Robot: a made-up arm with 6 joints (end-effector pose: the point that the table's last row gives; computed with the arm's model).
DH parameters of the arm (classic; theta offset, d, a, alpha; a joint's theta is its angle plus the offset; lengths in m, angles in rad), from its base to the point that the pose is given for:
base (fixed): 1.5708 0 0.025 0
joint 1: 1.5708 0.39 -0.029 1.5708
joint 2: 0.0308 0 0.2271 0
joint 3: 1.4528 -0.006 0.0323 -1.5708
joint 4: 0 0.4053 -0.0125 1.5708
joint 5: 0 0.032 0.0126 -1.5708
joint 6: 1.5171 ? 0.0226 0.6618
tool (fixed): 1.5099 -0.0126 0 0
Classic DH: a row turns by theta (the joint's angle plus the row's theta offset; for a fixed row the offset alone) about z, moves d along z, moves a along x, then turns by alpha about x.
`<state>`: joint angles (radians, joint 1 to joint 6).
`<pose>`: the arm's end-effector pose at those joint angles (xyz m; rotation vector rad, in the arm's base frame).
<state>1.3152 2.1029 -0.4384 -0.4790 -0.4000 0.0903</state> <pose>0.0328 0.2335 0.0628 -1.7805 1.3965 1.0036</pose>
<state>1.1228 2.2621 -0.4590 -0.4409 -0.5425 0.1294</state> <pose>0.0550 0.2005 0.0439 -1.5103 1.6268 0.9364</pose>
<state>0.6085 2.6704 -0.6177 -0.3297 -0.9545 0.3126</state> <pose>0.1072 0.1415 0.0022 -0.5616 1.9095 0.6676</pose>
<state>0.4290 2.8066 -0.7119 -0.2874 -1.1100 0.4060</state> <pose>0.1320 0.1236 -0.0135 -0.1989 1.8652 0.5499</pose>
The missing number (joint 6, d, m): 0.1349
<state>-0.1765 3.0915 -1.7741 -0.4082 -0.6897 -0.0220</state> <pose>0.5092 -0.0346 -0.0428 -0.3871 1.4328 0.0088</pose>
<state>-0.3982 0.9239 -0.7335 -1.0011 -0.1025 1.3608</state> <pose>0.3934 -0.1373 0.5188 0.4119 0.9052 -0.2060</pose>
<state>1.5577 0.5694 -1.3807 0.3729 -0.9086 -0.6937</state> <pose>0.0333 0.0546 0.9620 0.6790 -0.4142 0.8470</pose>
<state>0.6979 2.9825 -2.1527 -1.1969 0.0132 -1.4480</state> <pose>0.4903 0.4641 0.0739 -2.7528 -0.5878 -0.0882</pose>
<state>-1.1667 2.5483 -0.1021 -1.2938 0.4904 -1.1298</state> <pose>-0.1002 0.1469 0.1343 -1.2606 1.8032 1.8585</pose>
